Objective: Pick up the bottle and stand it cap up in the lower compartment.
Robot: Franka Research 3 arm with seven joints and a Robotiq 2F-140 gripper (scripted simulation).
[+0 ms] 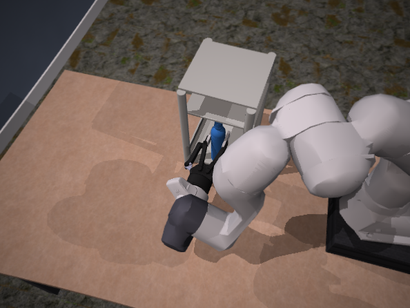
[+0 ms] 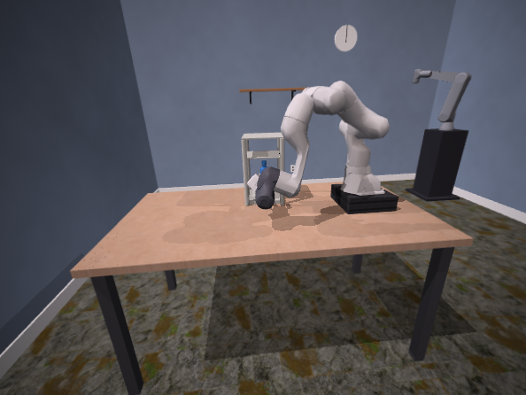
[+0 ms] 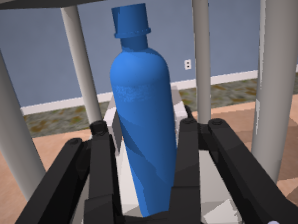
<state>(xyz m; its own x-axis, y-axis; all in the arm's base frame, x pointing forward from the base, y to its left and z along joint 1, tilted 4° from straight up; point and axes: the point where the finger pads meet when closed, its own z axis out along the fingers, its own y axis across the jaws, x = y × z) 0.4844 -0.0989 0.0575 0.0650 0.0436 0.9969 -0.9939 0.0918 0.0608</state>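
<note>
Now: the grey shelving unit 80 mm to the right of my hand and 30 mm above it.
</note>
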